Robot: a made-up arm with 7 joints. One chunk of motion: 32 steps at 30 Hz.
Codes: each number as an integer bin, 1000 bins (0 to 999) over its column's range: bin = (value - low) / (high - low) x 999, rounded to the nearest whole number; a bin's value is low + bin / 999 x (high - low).
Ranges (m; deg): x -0.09..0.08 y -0.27..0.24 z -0.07..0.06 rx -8..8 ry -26..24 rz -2..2
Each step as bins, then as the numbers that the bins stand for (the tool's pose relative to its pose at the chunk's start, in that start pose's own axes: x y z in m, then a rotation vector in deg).
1 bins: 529 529 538 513 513 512
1 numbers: 0.0000 0.0001 0.0000 0.22 -0.32 0.05
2 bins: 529 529 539 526 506 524
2 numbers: 0.0000 0.0001 0.0001 0.42 -0.67 0.10
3 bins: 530 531 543 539 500 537
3 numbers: 0.0002 0.0011 0.0007 0.63 -0.97 0.15
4 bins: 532 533 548 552 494 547
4 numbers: 0.0005 0.0021 0.0013 0.84 -1.28 0.19
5 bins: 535 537 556 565 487 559
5 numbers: 0.0010 0.0041 0.0024 1.05 -1.63 0.24
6 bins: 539 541 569 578 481 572
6 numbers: 0.0017 0.0062 0.0040 1.26 -1.93 0.29
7 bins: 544 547 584 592 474 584
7 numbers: 0.0026 0.0092 0.0060 1.48 -2.28 0.34
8 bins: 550 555 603 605 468 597
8 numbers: 0.0036 0.0133 0.0085 1.69 -2.58 0.39
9 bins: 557 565 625 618 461 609
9 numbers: 0.0048 0.0184 0.0113 1.90 -2.93 0.44
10 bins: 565 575 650 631 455 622
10 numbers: 0.0061 0.0235 0.0146 2.11 -3.23 0.49
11 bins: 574 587 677 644 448 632
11 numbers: 0.0077 0.0297 0.0181 2.31 -3.58 0.53
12 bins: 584 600 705 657 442 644
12 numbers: 0.0094 0.0363 0.0217 2.52 -3.88 0.58
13 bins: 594 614 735 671 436 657
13 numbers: 0.0111 0.0435 0.0256 2.75 -4.18 0.63
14 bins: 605 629 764 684 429 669
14 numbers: 0.0130 0.0511 0.0294 2.95 -4.53 0.68
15 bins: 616 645 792 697 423 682
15 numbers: 0.0148 0.0593 0.0331 3.16 -4.83 0.73
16 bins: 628 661 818 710 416 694
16 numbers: 0.0169 0.0674 0.0364 3.37 -5.18 0.78
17 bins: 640 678 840 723 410 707
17 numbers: 0.0189 0.0761 0.0393 3.58 -5.48 0.83
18 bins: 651 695 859 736 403 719
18 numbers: 0.0208 0.0848 0.0418 3.79 -5.83 0.88
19 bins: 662 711 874 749 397 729
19 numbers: 0.0227 0.0930 0.0437 4.00 -6.13 0.92
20 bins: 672 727 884 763 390 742
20 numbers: 0.0244 0.1011 0.0450 4.22 -6.48 0.97
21 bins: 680 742 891 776 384 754
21 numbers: 0.0257 0.1088 0.0459 4.43 -6.78 1.02
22 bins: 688 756 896 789 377 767
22 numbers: 0.0271 0.1159 0.0466 4.64 -7.13 1.07
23 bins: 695 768 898 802 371 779
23 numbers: 0.0283 0.1221 0.0469 4.84 -7.43 1.12
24 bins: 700 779 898 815 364 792
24 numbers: 0.0291 0.1277 0.0469 5.05 -7.78 1.17
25 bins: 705 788 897 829 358 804
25 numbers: 0.0300 0.1323 0.0467 5.28 -8.08 1.22
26 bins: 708 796 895 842 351 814
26 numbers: 0.0305 0.1364 0.0465 5.49 -8.43 1.26
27 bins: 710 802 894 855 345 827
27 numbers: 0.0308 0.1394 0.0463 5.69 -8.73 1.31
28 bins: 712 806 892 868 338 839
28 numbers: 0.0312 0.1415 0.0461 5.90 -9.08 1.36
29 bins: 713 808 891 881 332 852
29 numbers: 0.0313 0.1425 0.0459 6.11 -9.38 1.41
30 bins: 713 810 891 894 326 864
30 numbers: 0.0313 0.1435 0.0459 6.32 -9.68 1.46
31 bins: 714 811 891 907 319 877
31 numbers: 0.0315 0.1440 0.0459 6.53 -10.03 1.51
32 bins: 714 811 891 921 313 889
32 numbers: 0.0315 0.1440 0.0459 6.75 -10.33 1.56
